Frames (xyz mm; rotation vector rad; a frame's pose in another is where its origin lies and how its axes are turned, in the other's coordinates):
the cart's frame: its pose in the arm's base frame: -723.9 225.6 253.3 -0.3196 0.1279 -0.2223
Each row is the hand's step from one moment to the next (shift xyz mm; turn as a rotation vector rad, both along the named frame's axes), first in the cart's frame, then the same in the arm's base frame.
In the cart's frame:
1: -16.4 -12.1 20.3 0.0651 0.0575 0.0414
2: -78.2 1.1 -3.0 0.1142 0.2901 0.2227
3: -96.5 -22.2 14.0 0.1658 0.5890 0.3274
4: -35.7 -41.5 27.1 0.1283 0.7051 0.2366
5: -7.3 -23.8 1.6 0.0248 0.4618 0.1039
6: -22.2 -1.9 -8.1 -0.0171 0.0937 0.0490
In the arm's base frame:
1: -15.0 -1.3 24.5 0.0809 0.0501 0.0145
2: -75.9 18.6 3.8 0.2028 0.3075 0.1053
3: -95.5 6.4 29.0 0.3280 0.6030 0.1022
4: -38.4 -21.9 42.2 0.3000 0.6923 -0.0177
5: -11.5 -19.8 9.9 0.1311 0.4523 -0.0544
6: -23.1 1.1 -5.0 0.0096 0.1053 0.0172

